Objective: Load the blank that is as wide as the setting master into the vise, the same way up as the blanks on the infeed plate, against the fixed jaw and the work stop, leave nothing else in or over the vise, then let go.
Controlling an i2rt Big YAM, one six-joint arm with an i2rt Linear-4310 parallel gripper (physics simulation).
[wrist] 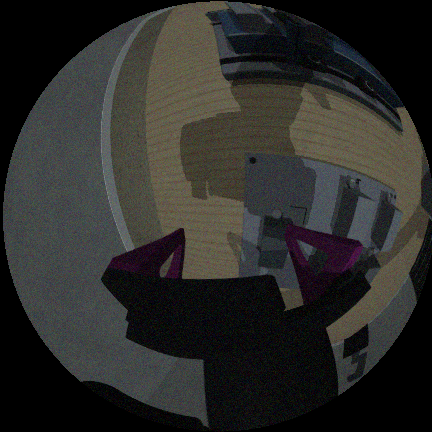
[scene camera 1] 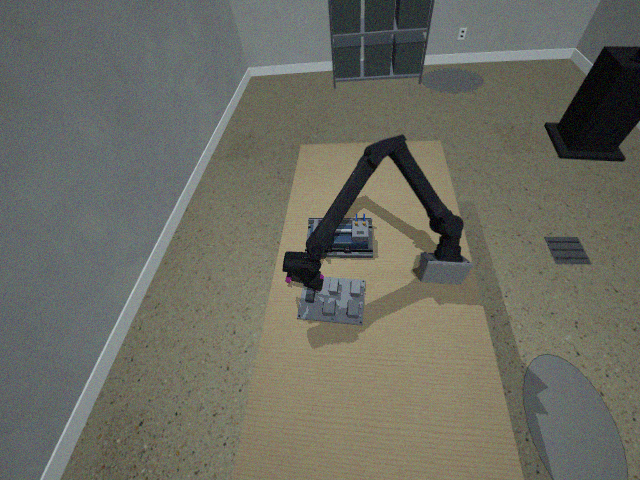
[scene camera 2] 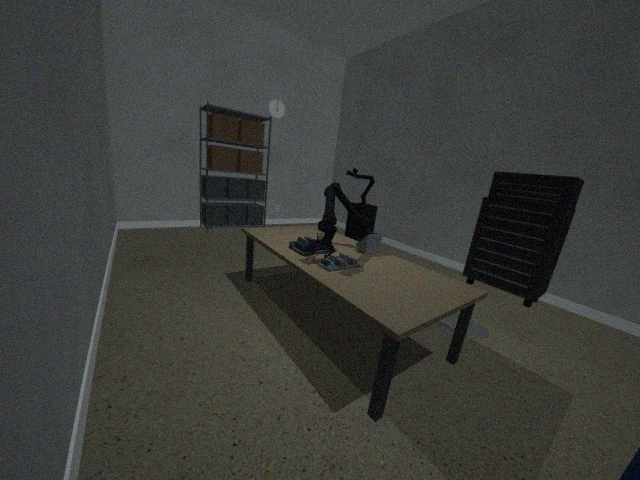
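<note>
My gripper (scene camera 1: 305, 279) (scene camera 2: 324, 252) (wrist: 237, 232) is open and empty, with magenta fingers spread wide above the left part of the infeed plate (scene camera 1: 316, 316) (wrist: 280, 175). A dark grey block (scene camera 1: 310, 295) (wrist: 272, 257) on the plate shows between the fingertips, nearer the right finger in the wrist view. Other grey blocks stand on the plate, among them one at the back middle (scene camera 1: 334, 285) (wrist: 345, 207) and one at the back right (scene camera 1: 356, 287) (wrist: 382, 217). The blue and grey vise (scene camera 1: 343, 246) (wrist: 260, 42) lies behind the plate, partly hidden by the arm. I cannot tell which block is the setting master.
A grey block-shaped arm base (scene camera 1: 444, 271) stands on the wooden table (scene camera 1: 382, 392) (scene camera 2: 392, 284) to the right of the vise and plate. The vise's box with blue pins (scene camera 1: 360, 232) rises at its right end. The forearm passes above the vise.
</note>
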